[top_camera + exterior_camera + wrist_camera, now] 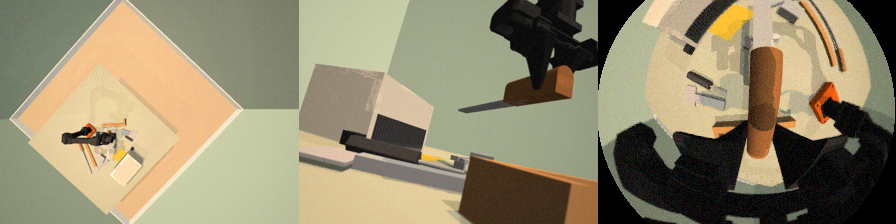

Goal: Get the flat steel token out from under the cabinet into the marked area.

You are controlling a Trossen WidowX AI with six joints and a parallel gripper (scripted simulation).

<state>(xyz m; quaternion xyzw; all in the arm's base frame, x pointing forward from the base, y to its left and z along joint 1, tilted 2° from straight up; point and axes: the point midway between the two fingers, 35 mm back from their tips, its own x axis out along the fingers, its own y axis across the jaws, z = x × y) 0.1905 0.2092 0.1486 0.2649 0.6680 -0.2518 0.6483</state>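
The dark screwdriver lies 140 mm ahead of my gripper tip, 70 mm to the left of it and 130 mm below it. The rest, counted from my gripper tip: token: 440 mm ahead, 120 mm to the right, 140 mm below; orange stick: 50 mm ahead, 400 mm to the right, 140 mm below.
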